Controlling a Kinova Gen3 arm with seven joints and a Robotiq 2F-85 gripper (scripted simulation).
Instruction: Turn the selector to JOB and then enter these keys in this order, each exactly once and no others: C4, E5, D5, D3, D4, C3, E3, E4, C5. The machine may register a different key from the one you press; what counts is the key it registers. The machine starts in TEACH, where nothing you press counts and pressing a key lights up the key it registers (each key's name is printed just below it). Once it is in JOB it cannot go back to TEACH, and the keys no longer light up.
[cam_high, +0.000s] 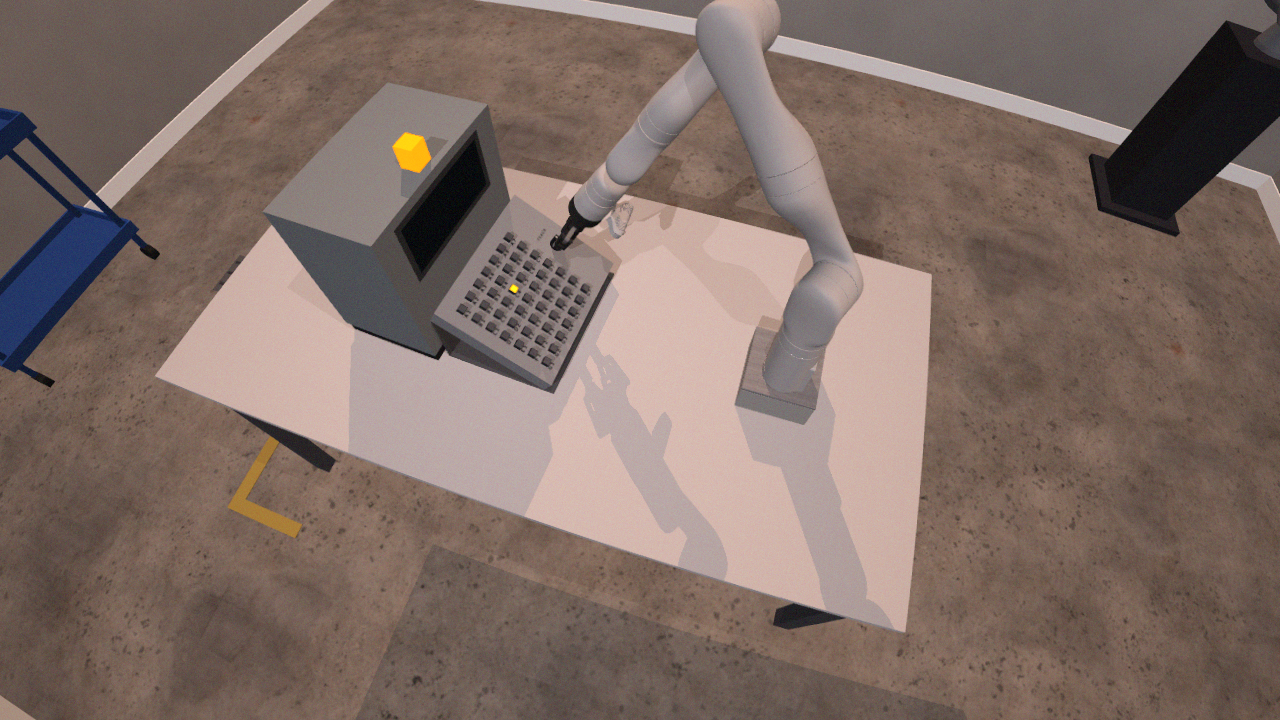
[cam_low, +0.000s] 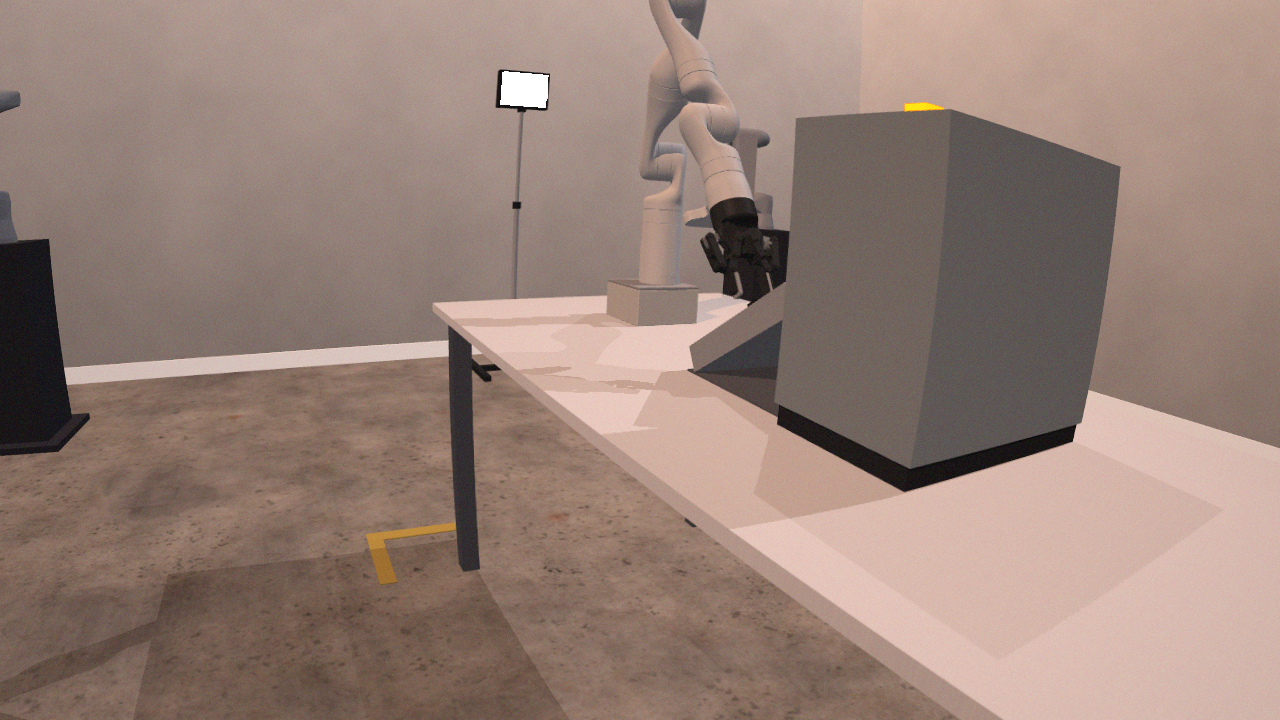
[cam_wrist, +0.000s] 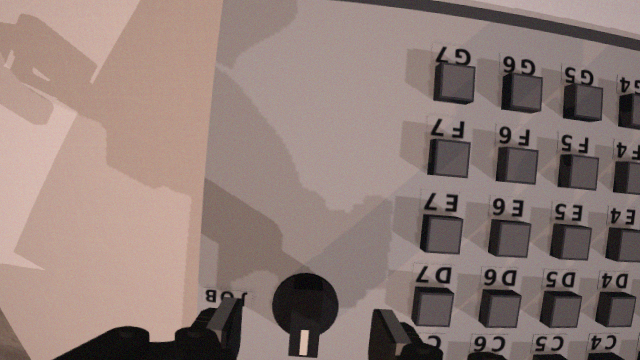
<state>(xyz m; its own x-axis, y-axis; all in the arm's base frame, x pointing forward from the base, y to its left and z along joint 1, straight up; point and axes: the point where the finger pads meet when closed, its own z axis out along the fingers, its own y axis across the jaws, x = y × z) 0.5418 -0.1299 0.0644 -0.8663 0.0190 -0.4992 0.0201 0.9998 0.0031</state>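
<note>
Right now my hand is 3 cm above the black selector knob and 2 cm short of it. The rest, counted from my hand: key D7: 6 cm to the left, 4 cm below, 2 cm ahead; then key C5: 12 cm to the left, 5 cm ahead, 2 cm below; then key D5: 13 cm to the left, 4 cm below, 2 cm ahead.
</note>
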